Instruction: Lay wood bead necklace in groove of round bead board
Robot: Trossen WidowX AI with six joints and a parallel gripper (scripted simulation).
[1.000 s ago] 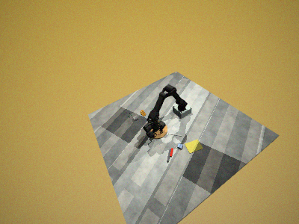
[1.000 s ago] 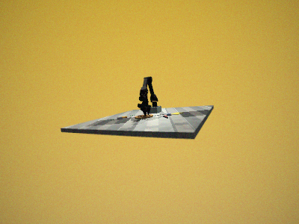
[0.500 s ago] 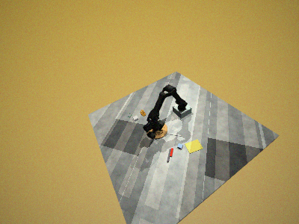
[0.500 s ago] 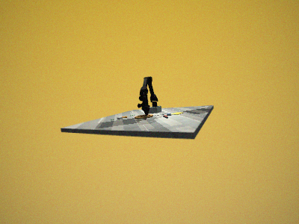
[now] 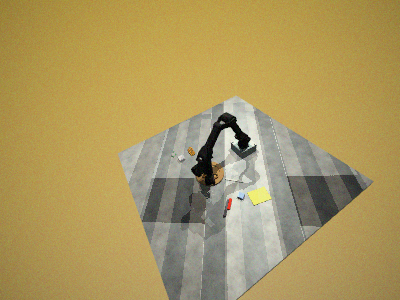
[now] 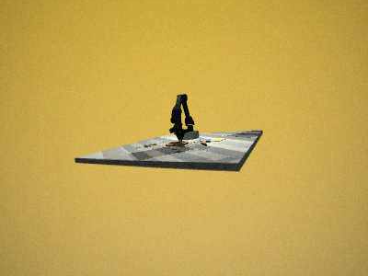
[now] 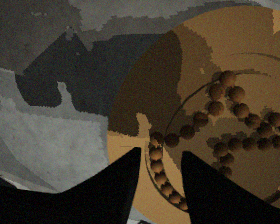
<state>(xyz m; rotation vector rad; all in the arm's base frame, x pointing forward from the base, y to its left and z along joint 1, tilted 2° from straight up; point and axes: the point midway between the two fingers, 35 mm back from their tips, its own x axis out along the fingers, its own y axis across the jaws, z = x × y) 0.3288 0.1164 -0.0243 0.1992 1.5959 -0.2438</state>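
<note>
The round bead board is 60 mm to the right of my gripper tip, 20 mm below it and 20 mm behind it. The rest, counted from my gripper tip: thin grey stick: 150 mm behind, 70 mm to the left, 30 mm below; then red-handled tool: 210 mm to the left, 20 mm below, 20 mm behind; then small blue block: 190 mm to the left, 120 mm behind, 20 mm below.
</note>
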